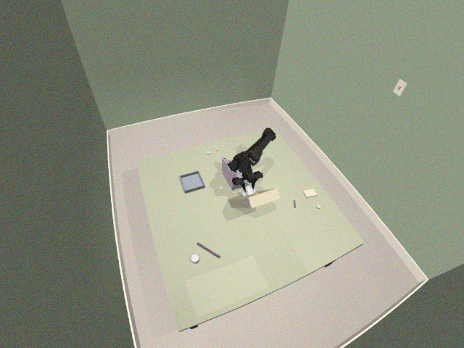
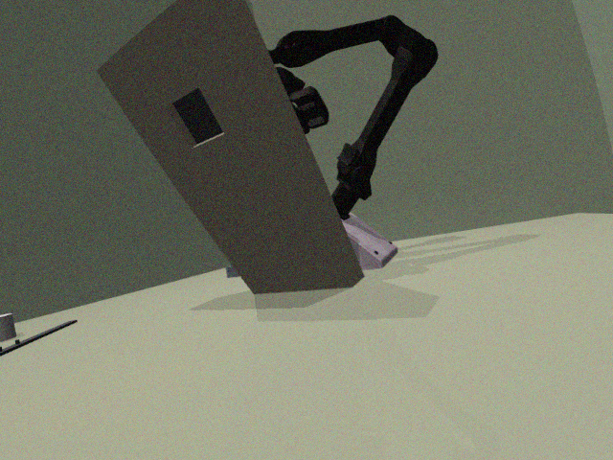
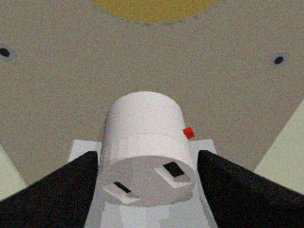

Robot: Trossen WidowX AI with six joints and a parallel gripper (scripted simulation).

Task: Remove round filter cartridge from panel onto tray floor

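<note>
Right now the service panel is 4 cm ahead of my gripper tip and 2 cm below it. The rest, counted from my gripper tip: white disc (20 cm ahead, 46 cm to the right, 18 cm below); then round filter cartridge (right at my gripper tip); then blue-grey tray (36 cm behind, 25 cm to the right, 19 cm below).
</note>
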